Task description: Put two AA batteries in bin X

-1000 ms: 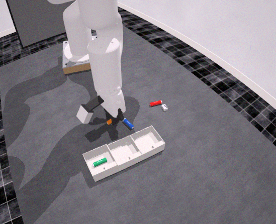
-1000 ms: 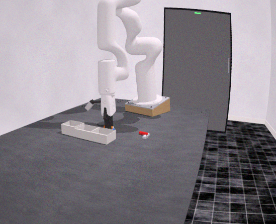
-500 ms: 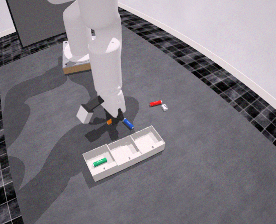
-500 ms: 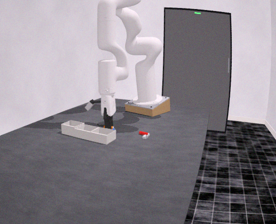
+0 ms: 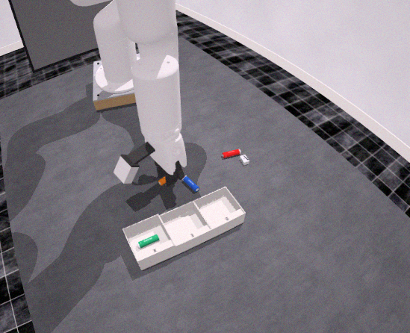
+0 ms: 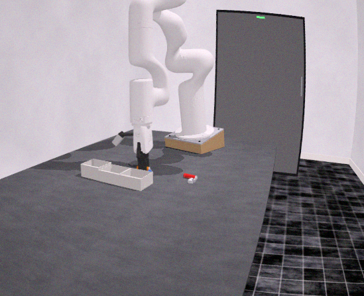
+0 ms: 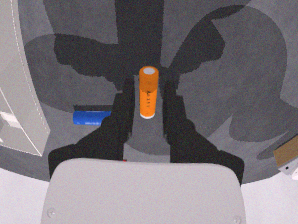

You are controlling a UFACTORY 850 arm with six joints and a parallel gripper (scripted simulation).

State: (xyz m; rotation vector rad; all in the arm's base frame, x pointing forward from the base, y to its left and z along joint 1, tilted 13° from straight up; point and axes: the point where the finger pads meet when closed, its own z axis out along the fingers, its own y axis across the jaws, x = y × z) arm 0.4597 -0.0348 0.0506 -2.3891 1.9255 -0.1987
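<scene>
Now: hand 2 cm above the orange AA battery. The rest, counted from my hand: blue battery: 4 cm ahead, 4 cm to the left, 2 cm below; then red battery: 1 cm ahead, 19 cm to the left, 2 cm below; then white three-compartment tray: 15 cm ahead, 3 cm to the right.
</scene>
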